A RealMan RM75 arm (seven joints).
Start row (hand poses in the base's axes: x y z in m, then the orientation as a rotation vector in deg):
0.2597, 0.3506, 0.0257, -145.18, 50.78, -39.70
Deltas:
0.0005, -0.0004, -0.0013, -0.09, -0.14, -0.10
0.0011, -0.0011, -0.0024, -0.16, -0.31, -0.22
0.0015, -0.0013, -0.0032, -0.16, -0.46, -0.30
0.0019, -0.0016, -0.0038, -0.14, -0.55, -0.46
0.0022, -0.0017, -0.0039, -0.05, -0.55, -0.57
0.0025, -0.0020, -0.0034, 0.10, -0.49, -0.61
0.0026, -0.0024, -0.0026, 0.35, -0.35, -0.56
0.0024, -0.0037, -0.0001, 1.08, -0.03, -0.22
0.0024, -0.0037, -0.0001, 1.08, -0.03, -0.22
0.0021, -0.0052, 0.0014, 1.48, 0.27, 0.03
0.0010, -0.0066, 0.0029, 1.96, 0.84, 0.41
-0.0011, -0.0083, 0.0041, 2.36, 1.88, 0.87
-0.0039, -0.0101, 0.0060, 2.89, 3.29, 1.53
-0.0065, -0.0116, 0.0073, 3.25, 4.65, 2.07
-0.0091, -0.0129, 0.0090, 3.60, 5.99, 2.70
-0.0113, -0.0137, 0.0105, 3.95, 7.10, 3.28
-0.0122, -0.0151, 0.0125, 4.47, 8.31, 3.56
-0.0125, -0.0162, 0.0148, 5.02, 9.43, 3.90
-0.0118, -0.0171, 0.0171, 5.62, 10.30, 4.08
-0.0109, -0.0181, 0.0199, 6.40, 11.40, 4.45
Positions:
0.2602, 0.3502, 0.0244, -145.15, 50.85, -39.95
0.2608, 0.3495, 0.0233, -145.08, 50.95, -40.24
0.2612, 0.3493, 0.0225, -144.98, 51.00, -40.44
0.2616, 0.3490, 0.0219, -144.86, 51.19, -40.59
0.2619, 0.3489, 0.0218, -144.76, 51.34, -40.57
0.2622, 0.3486, 0.0223, -144.65, 51.44, -40.42
0.2623, 0.3482, 0.0231, -144.52, 51.45, -40.08
0.2621, 0.3469, 0.0256, -144.15, 51.20, -39.14
0.2621, 0.3469, 0.0256, -144.15, 51.20, -39.14
0.2618, 0.3454, 0.0271, -144.04, 51.02, -38.46
0.2607, 0.3440, 0.0286, -144.03, 50.76, -37.37
0.2586, 0.3423, 0.0298, -144.36, 50.55, -35.74
0.2558, 0.3405, 0.0317, -144.81, 50.20, -33.52
0.2532, 0.3390, 0.0330, -145.33, 49.96, -31.49
0.2506, 0.3377, 0.0347, -145.85, 49.59, -29.46
0.2484, 0.3369, 0.0362, -146.22, 49.20, -27.73
0.2475, 0.3355, 0.0382, -146.39, 49.26, -25.86
0.2472, 0.3344, 0.0405, -146.49, 49.21, -24.08
0.2479, 0.3335, 0.0428, -146.38, 49.30, -22.62
0.2488, 0.3325, 0.0456, -146.24, 49.22, -20.72

